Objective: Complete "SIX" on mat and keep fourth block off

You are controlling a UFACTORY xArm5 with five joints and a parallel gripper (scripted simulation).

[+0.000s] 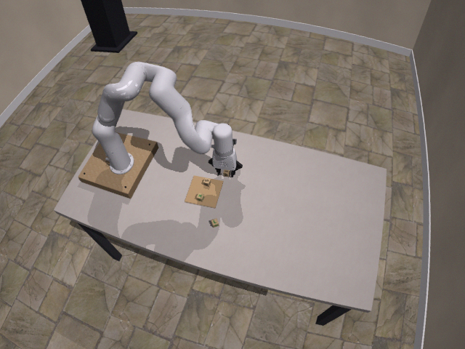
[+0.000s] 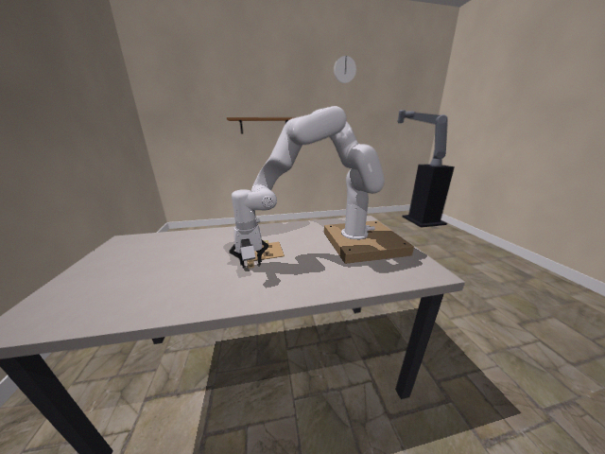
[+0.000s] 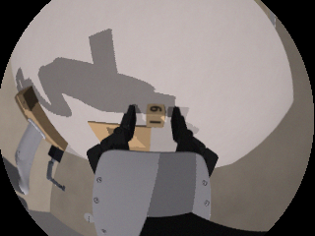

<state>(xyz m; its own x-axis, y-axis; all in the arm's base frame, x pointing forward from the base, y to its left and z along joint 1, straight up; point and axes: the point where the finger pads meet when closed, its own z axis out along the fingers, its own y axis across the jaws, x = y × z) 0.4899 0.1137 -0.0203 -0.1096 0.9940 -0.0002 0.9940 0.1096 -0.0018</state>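
The tan mat is 11 cm to the right of my hand, 6 cm behind it and 2 cm below it.
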